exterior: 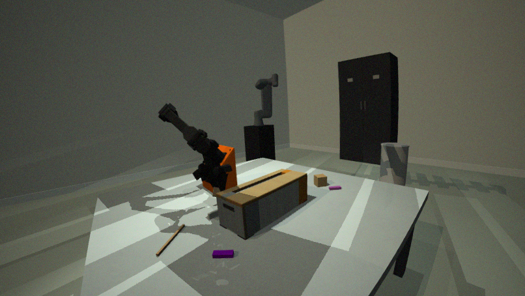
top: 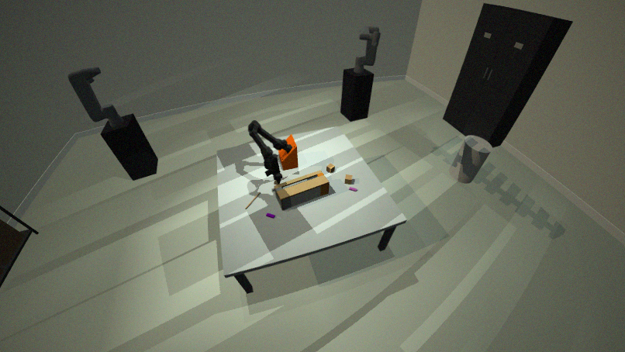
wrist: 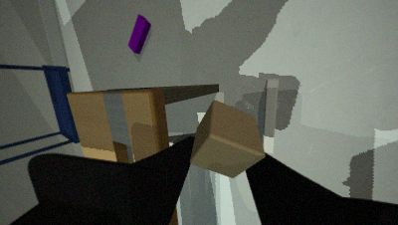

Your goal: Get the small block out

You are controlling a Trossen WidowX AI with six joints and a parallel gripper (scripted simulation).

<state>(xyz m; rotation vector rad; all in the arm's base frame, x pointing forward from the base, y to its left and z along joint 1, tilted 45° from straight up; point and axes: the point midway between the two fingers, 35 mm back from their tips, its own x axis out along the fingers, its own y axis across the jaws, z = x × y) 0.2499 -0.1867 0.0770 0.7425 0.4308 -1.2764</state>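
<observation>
The tan block lies 10 mm behind my gripper tip, 10 mm to the right of it and 10 mm above it. Also, from my gripper tip: thin wooden stick (220 mm to the right, 100 mm below); then box (60 mm ahead, 140 mm to the left, 40 mm below); then brown cube (120 mm ahead, 550 mm to the left, 70 mm below).
</observation>
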